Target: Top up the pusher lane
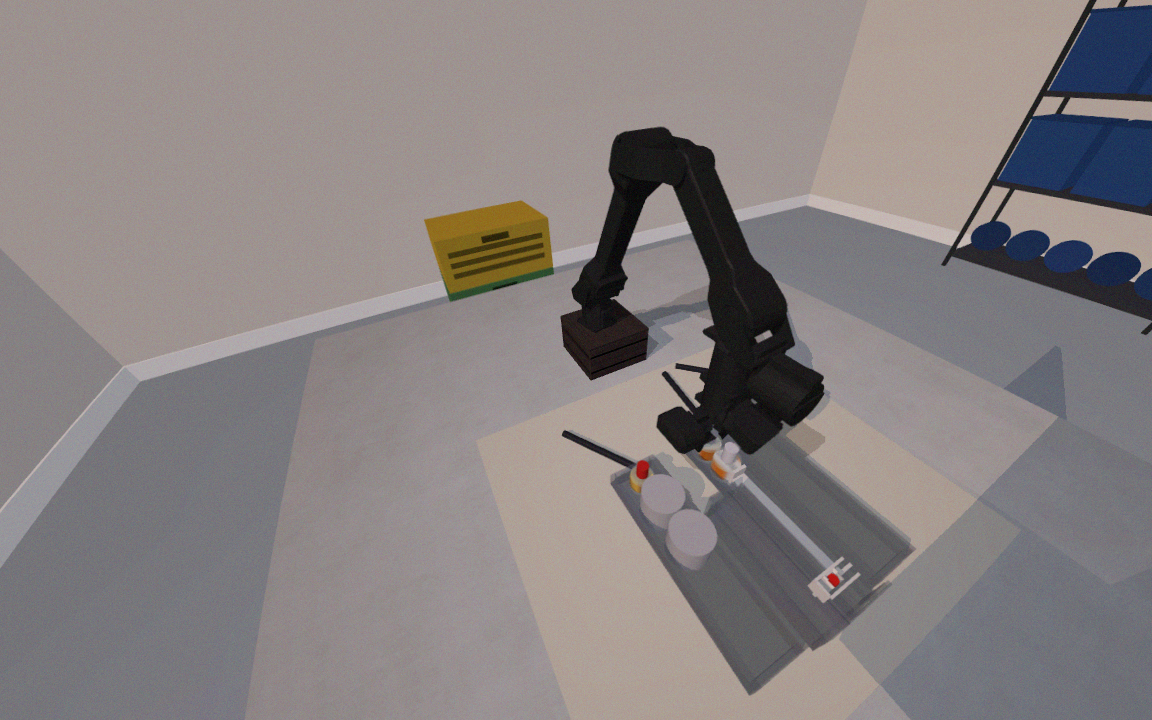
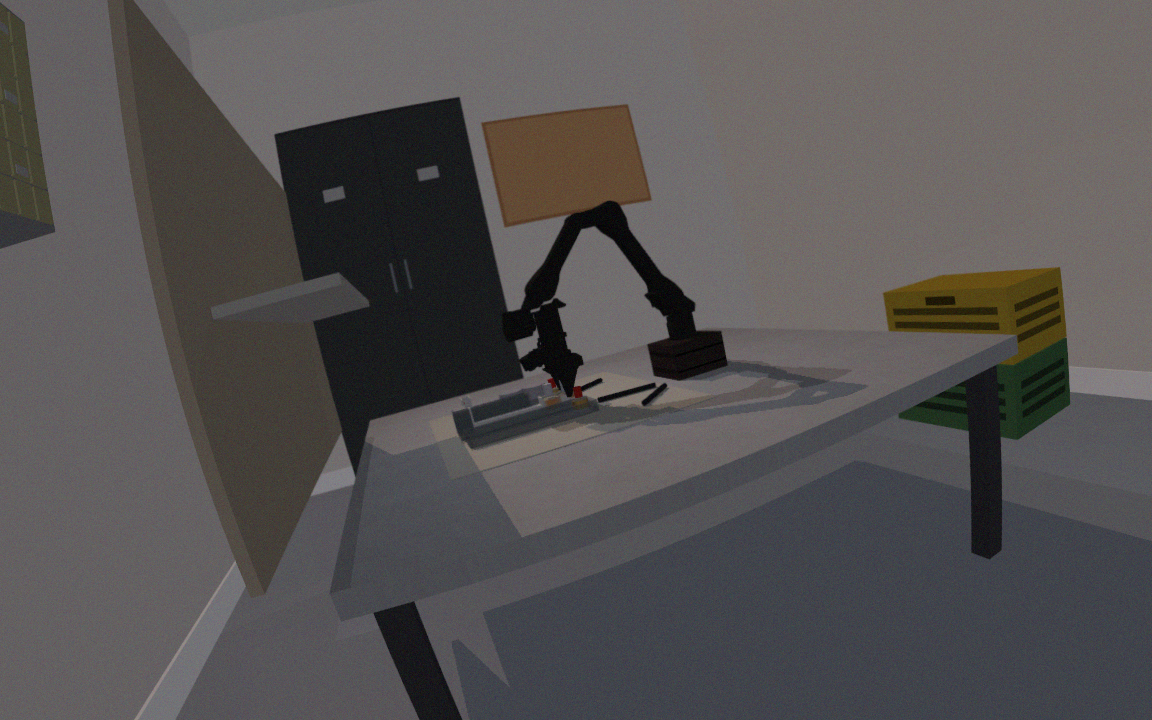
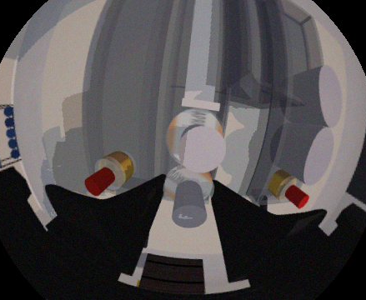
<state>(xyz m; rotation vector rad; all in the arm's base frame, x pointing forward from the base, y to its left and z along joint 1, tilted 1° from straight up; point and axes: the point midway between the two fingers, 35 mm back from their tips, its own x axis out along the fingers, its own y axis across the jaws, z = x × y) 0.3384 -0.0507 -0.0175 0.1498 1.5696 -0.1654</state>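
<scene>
The rack lies 14 cm ahead of my gripper tip, 5 cm to the right of it and 1 cm below it. The rest, counted from my gripper tip: red mark (22 cm ahead, 8 cm to the right, 4 cm above).
</scene>
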